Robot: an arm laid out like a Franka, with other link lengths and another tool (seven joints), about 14 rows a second.
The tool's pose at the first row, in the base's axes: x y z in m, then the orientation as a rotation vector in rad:
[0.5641, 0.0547, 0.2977, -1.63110, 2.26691, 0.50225]
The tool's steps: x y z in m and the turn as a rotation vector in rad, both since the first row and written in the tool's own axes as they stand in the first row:
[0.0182, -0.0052, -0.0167, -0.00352, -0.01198, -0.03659]
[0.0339, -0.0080, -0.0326, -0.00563, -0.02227, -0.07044]
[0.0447, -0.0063, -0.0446, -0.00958, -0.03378, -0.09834]
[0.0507, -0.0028, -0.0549, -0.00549, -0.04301, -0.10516]
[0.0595, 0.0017, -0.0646, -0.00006, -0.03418, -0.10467]
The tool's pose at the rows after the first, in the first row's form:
[0.5628, 0.0303, 0.3041, -1.66362, 2.22460, 0.50601]
[0.5599, 0.0091, 0.3111, -1.69294, 2.18554, 0.50739]
[0.5545, -0.0049, 0.3173, -1.71574, 2.15115, 0.51316]
[0.5489, -0.0136, 0.3242, -1.71475, 2.13783, 0.51292]
[0.5415, -0.0240, 0.3295, -1.71724, 2.14399, 0.50044]

